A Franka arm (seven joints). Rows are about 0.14 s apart.
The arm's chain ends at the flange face. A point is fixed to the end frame.
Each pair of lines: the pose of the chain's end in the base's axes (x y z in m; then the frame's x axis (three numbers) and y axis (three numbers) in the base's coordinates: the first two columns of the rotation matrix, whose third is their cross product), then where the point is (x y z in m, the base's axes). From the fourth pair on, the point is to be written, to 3 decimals.
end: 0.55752 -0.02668 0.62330 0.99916 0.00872 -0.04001 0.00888 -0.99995 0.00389
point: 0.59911 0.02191 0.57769
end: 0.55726 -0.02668 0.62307 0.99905 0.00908 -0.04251 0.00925 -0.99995 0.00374
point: 0.59871 0.02193 0.57737
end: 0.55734 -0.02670 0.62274 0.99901 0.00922 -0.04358 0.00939 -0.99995 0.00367
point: 0.59874 0.02192 0.57700
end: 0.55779 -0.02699 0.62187 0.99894 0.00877 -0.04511 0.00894 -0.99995 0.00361
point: 0.599 0.022 0.576
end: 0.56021 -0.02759 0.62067 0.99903 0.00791 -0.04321 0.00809 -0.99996 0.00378
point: 0.602 0.021 0.575
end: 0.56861 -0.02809 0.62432 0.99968 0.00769 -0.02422 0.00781 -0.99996 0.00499
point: 0.611 0.020 0.579
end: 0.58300 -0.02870 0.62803 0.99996 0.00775 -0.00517 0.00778 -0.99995 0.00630
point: 0.626 0.020 0.584
